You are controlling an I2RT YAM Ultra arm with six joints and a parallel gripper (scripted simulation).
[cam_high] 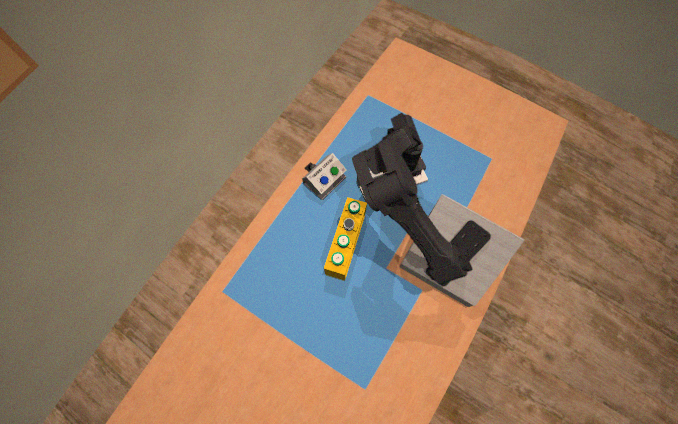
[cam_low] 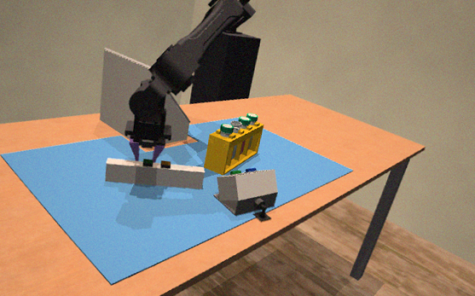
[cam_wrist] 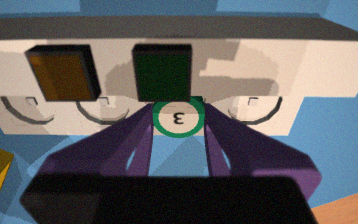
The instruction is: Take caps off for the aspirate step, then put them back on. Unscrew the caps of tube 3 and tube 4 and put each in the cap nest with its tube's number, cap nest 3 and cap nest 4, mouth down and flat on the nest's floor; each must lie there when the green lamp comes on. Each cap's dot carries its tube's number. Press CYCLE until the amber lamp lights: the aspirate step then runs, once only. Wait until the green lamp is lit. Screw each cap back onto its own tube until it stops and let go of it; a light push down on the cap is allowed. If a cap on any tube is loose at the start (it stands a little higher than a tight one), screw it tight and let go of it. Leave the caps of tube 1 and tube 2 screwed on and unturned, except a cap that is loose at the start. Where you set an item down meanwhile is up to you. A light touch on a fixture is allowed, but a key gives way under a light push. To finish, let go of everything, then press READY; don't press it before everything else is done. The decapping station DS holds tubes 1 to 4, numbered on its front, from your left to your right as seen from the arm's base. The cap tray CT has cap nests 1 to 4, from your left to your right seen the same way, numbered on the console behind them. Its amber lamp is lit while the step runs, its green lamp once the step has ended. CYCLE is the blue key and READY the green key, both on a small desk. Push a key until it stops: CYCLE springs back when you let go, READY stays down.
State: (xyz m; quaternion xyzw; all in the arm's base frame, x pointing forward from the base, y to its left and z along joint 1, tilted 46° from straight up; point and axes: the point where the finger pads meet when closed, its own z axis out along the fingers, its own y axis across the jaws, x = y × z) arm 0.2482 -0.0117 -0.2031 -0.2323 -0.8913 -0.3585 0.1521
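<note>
Right now the cap 4 is 20 cm to the left of my hand, 9 cm above it and 4 cm ahead of it. From my hand the other things lie so: green key: 18 cm ahead, 13 cm to the left, 4 cm above; cap 3: 1 cm below; blue key: 18 cm ahead, 17 cm to the left, 4 cm above.
</note>
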